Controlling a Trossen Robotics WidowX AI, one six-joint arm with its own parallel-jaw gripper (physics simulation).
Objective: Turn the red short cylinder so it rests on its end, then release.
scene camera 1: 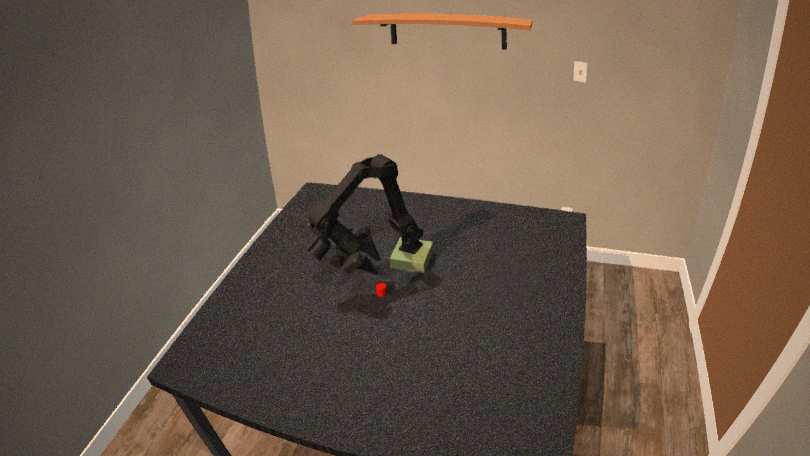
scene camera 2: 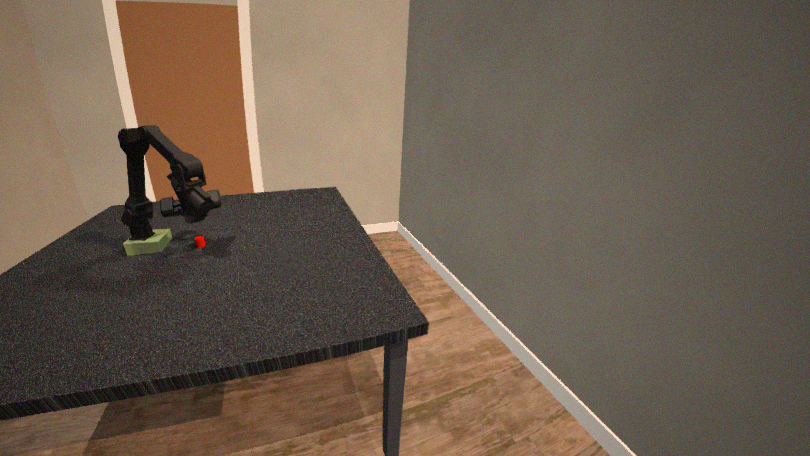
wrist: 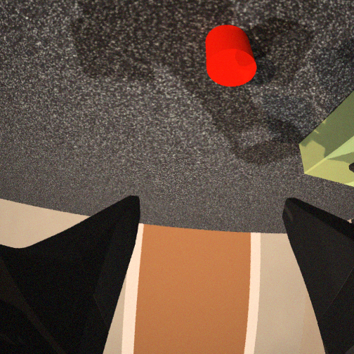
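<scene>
The red short cylinder [scene camera 1: 380, 290] [scene camera 2: 199, 241] [wrist: 231, 65] stands upright on its end on the dark table. In the wrist view, where the room appears upside down, its round top face shows. My gripper [scene camera 1: 375, 265] [wrist: 214, 206] is open and raised above the table, apart from the cylinder. Both fingertips show in the wrist view with a wide empty gap between them. In scene camera 2 the gripper body hangs above the cylinder and the fingertips are hidden behind it.
The arm's base stands on a light green block [scene camera 1: 405, 263] [scene camera 2: 146, 244] [wrist: 330, 150], close to the cylinder. The dark table [scene camera 1: 481, 339] [scene camera 2: 272, 294] has its edges well away from the cylinder. An orange shelf [scene camera 1: 442, 20] hangs high on the wall.
</scene>
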